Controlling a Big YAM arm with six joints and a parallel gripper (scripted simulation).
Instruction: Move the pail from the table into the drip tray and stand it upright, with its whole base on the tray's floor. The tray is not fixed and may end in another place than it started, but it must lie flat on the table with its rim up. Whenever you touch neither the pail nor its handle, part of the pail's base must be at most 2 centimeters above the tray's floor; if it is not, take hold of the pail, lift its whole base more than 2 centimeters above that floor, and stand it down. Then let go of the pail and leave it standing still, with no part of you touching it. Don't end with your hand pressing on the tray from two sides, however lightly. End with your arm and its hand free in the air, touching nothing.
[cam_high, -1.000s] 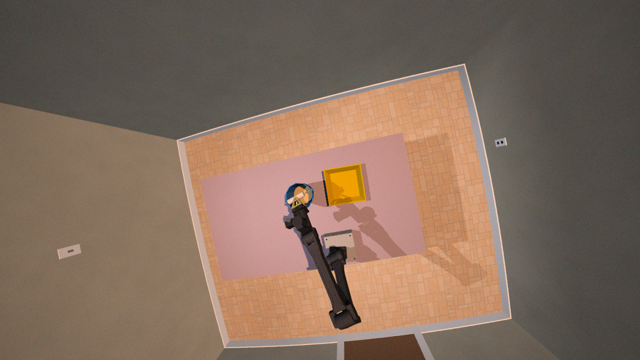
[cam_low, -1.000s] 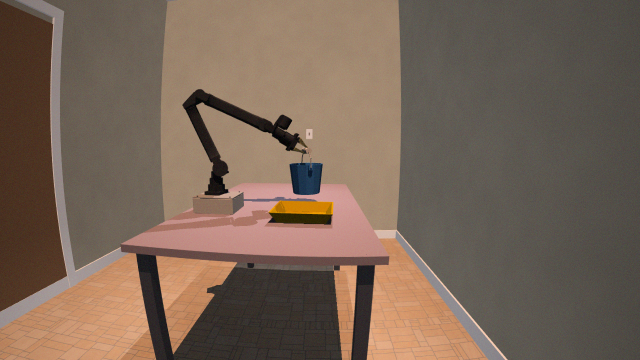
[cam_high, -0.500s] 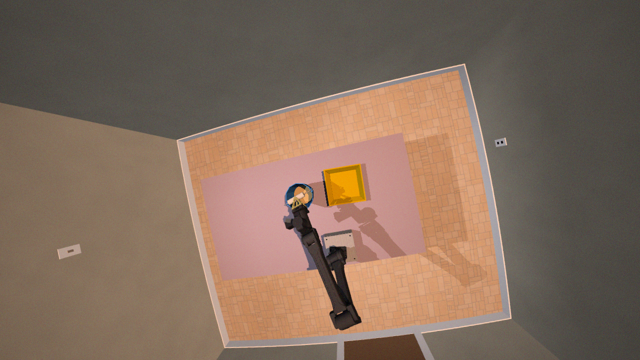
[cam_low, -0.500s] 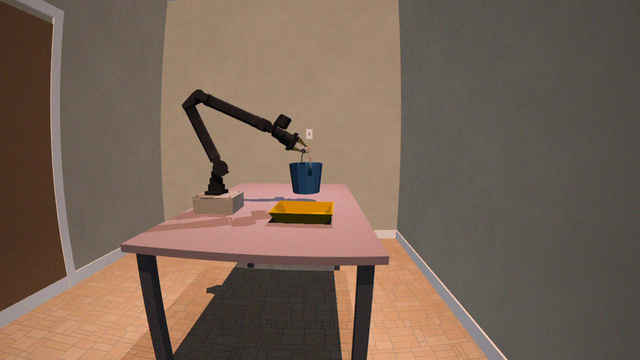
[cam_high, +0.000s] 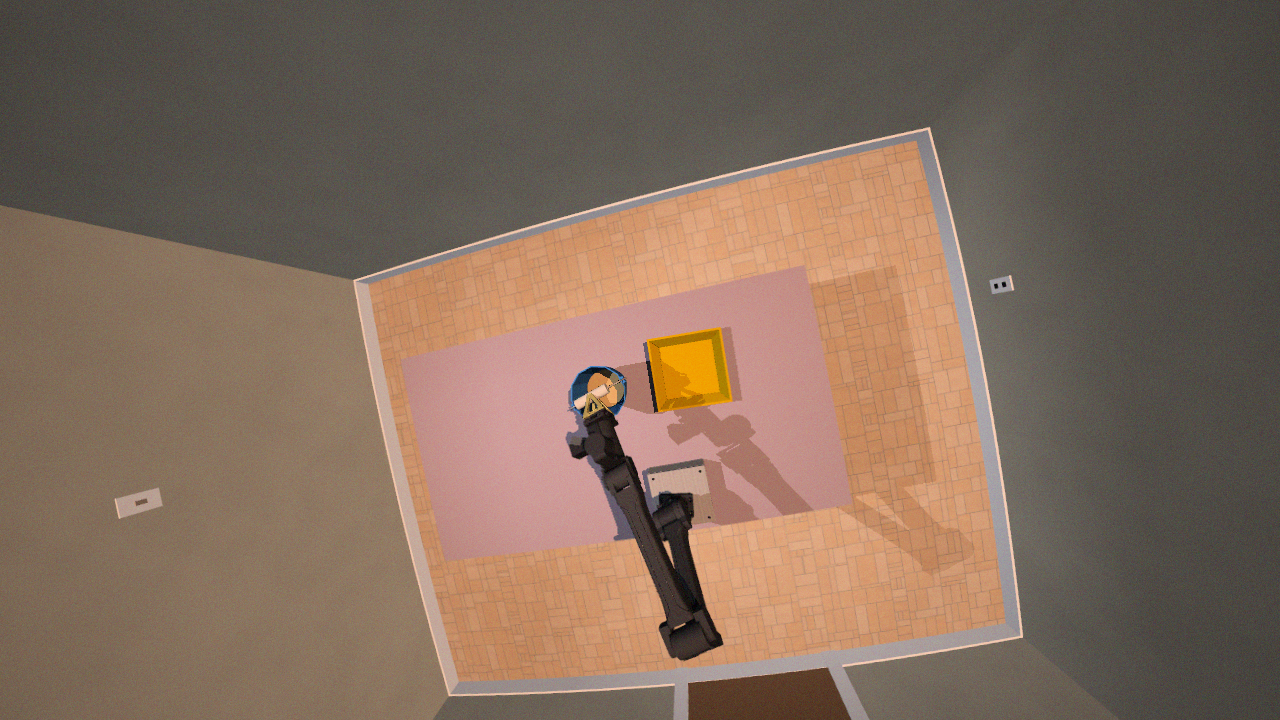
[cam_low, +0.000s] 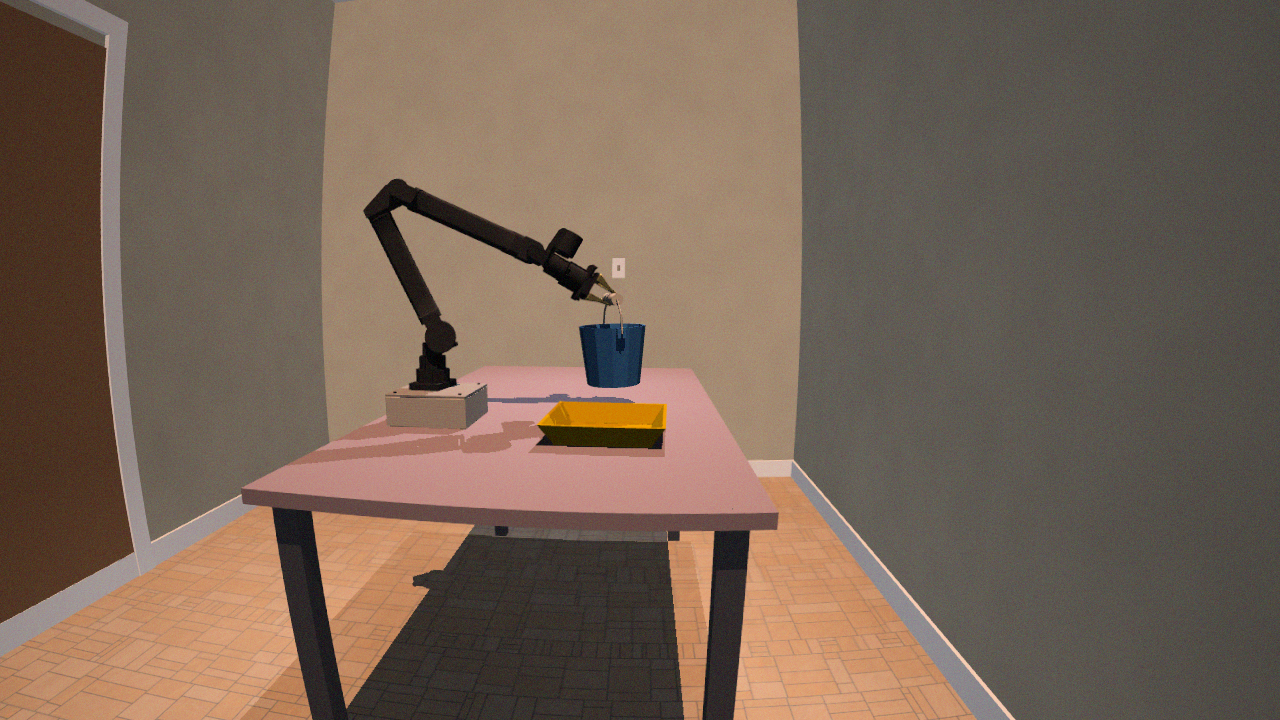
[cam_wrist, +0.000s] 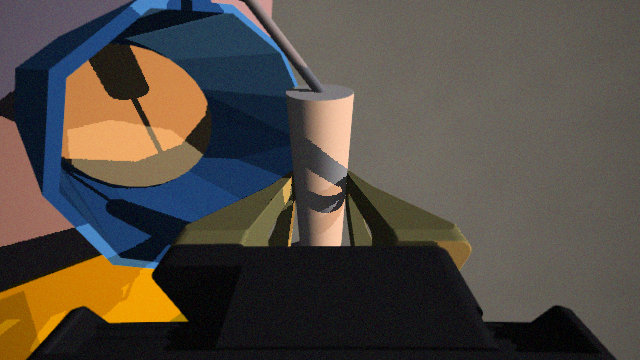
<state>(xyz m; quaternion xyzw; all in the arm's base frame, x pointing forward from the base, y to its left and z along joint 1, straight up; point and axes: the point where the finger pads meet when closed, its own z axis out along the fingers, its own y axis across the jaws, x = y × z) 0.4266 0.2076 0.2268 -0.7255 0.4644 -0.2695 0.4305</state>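
Now: hand 10 mm short of the blue pail and 100 mm above it. Also, from my hand: yellow drip tray 50 mm ahead, 290 mm to the right, 290 mm below; then pail handle 30 mm below.
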